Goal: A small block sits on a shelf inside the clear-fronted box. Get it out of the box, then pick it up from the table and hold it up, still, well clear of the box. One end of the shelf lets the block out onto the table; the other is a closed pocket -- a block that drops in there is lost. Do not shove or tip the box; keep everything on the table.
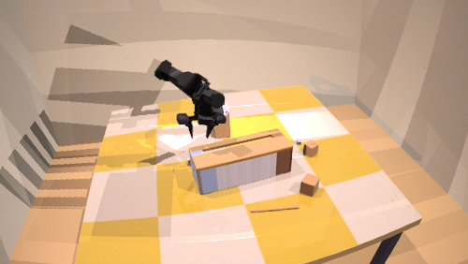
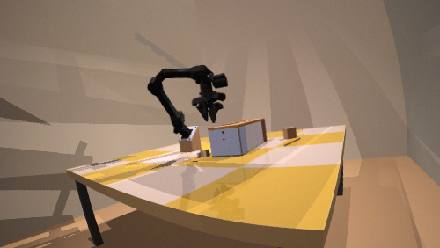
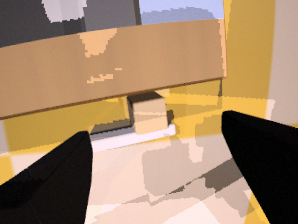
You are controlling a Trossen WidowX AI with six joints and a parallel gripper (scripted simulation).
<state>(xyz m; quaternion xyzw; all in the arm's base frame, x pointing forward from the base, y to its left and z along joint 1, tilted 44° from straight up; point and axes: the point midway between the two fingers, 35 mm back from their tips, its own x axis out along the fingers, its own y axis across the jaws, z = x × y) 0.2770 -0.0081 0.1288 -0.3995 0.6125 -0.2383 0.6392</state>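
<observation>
Now: the tan block 140 mm below my gripper tip, 30 mm to the right of it and 30 mm behind it. From my gripper tip the other things lie so: box (140 mm to the left, 90 mm below, 20 mm ahead); then tiny piece (450 mm to the left, 140 mm below, 100 mm behind); then thin stick (300 mm ahead, 240 mm to the left, 150 mm below).
</observation>
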